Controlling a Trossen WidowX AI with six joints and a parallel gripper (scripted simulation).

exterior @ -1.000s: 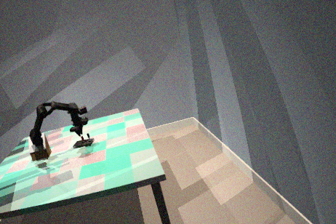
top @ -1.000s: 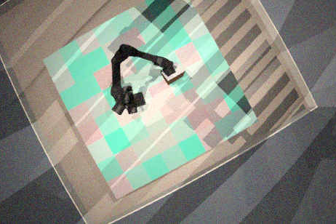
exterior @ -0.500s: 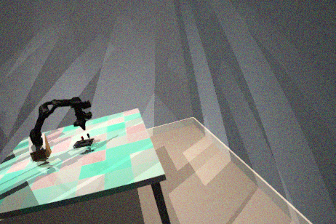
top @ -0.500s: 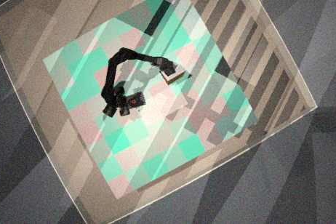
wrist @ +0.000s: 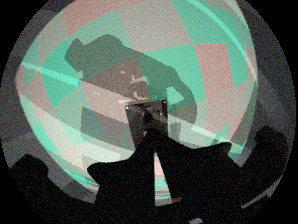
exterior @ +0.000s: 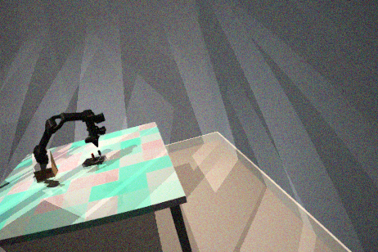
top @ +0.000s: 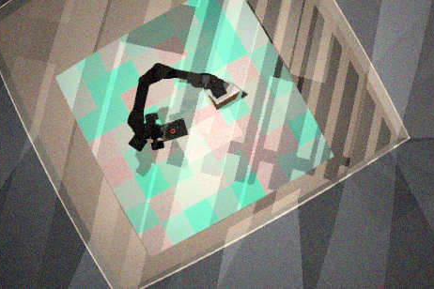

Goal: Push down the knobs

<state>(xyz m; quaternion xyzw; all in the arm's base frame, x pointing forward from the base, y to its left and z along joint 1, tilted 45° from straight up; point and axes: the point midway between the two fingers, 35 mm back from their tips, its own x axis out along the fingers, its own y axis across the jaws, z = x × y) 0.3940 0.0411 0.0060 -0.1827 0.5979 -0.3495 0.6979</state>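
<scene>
Now: gripper tip 6 cm past the red knob, 2 cm to the right of it and 6 cm above it.
</scene>
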